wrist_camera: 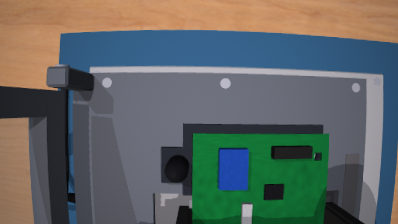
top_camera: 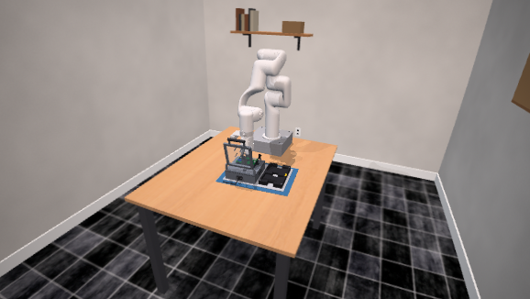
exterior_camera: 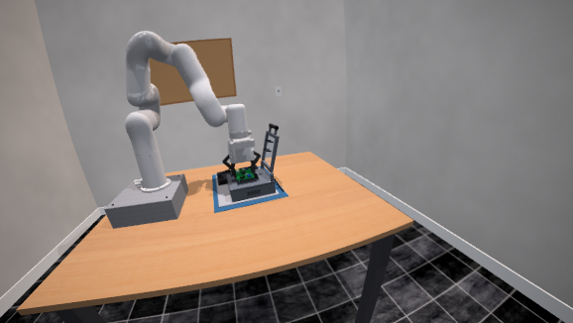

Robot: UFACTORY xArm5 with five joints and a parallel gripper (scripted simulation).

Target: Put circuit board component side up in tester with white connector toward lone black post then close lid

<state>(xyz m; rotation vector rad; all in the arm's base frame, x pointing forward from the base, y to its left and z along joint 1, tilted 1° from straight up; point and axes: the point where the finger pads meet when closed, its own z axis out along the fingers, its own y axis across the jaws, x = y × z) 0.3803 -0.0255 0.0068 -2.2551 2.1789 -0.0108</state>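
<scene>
Right now the green circuit board is right at my hand. Round my hand: clear-windowed lid (13 cm ahead, 10 cm above); tester (3 cm ahead, 4 cm to the left, 3 cm above).
</scene>
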